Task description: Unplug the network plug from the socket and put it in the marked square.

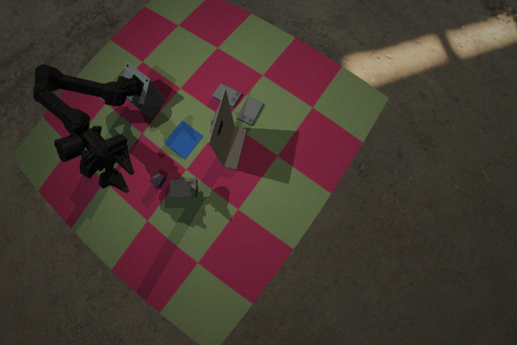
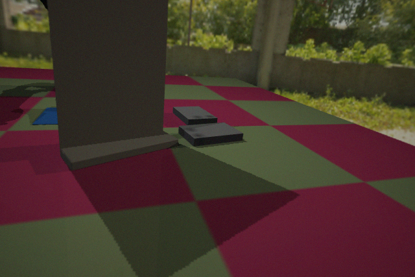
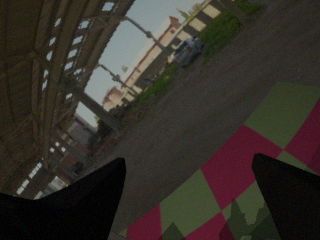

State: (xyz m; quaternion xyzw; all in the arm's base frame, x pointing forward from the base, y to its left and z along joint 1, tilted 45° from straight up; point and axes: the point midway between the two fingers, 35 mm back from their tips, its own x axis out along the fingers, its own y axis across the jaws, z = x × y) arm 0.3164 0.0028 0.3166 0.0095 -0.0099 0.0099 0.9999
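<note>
Now: gripper tip 300 mm to the right of the plug, 90 mm above it and 30 mm short of it. Round my gripper tip: panel 300 mm to the left, 200 mm below, 50 mm ahead; then blue marked square 350 mm below, 200 mm to the left, 120 mm behind.
</note>
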